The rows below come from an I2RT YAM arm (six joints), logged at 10 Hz.
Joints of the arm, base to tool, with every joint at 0 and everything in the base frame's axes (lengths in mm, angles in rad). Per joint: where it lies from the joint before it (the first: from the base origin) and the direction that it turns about. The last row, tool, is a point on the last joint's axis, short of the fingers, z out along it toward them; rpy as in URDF.
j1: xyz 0 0 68 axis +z
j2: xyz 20 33.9 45.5 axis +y
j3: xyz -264 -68.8 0 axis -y
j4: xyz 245 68.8 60 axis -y
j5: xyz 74 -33.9 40.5 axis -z
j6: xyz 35.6 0 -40.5 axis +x
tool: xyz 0 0 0 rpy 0 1.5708 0
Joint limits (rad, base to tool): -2.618..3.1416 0..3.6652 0..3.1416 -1.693..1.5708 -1.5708..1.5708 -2.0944..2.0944
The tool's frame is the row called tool.
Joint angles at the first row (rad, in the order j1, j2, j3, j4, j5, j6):
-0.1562 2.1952 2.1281 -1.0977 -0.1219 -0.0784
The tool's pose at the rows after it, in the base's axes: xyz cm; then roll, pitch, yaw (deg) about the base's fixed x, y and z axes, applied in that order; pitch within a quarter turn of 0, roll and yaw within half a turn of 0:
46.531 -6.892 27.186 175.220 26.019 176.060
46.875 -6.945 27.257 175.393 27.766 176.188
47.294 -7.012 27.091 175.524 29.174 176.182
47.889 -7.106 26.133 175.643 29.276 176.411
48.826 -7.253 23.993 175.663 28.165 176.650
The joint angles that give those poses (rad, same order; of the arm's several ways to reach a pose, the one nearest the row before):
-0.1562 2.1967 2.1280 -1.0561 -0.1215 -0.0792
-0.1562 2.1986 2.1280 -1.0237 -0.1219 -0.0799
-0.1562 2.2059 2.1281 -0.9916 -0.1215 -0.0788
-0.1562 2.2296 2.1281 -0.9665 -0.1215 -0.0822
-0.1562 2.2783 2.1280 -0.9374 -0.1215 -0.0868

